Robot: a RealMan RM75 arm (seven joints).
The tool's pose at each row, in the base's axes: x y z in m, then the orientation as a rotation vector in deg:
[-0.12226 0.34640 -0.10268 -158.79 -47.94 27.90]
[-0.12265 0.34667 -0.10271 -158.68 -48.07 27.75]
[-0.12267 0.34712 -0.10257 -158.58 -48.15 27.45]
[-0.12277 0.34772 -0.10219 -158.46 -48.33 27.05]
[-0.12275 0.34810 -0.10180 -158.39 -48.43 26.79]
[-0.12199 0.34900 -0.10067 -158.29 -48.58 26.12]
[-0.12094 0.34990 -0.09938 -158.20 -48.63 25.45]
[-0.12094 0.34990 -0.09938 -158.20 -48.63 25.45]
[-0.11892 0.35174 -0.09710 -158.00 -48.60 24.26]
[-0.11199 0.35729 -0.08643 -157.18 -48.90 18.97]
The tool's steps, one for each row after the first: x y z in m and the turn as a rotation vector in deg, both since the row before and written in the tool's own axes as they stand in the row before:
[-0.00015 -0.00041 0.00020 0.04 0.10 -0.13]
[0.00021 -0.00042 -0.00008 0.05 0.21 -0.11]
[0.00017 -0.00065 -0.00025 0.02 0.26 -0.19]
[0.00014 -0.00041 -0.00033 0.01 0.17 -0.11]
[0.00084 -0.00068 -0.00122 0.00 0.45 -0.19]
[0.00105 -0.00057 -0.00147 0.02 0.46 -0.12]
[0.00000 0.00000 0.00000 0.00 0.00 0.00]
[0.00215 -0.00113 -0.00260 0.11 0.84 -0.16]
[0.00648 -0.00409 -0.01157 0.19 3.68 -0.95]

